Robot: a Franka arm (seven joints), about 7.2 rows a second.
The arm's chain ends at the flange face. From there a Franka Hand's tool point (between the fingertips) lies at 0.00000 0.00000 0.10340 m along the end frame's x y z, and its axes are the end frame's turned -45 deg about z.
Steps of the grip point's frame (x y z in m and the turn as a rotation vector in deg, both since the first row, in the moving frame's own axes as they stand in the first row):
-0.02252 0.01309 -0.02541 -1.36 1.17 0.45
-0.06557 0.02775 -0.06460 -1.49 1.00 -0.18
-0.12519 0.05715 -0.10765 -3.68 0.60 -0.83
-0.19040 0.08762 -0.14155 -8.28 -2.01 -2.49
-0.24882 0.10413 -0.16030 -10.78 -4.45 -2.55
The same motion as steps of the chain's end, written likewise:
-0.00990 0.02492 -0.02536 -0.13 1.79 0.45
-0.02992 0.06537 -0.06455 -0.35 1.76 -0.18
-0.05360 0.12505 -0.10743 -2.18 3.03 -0.83
-0.08093 0.18368 -0.14041 -7.28 4.43 -2.49
-0.11076 0.23046 -0.15817 -10.77 4.48 -2.55

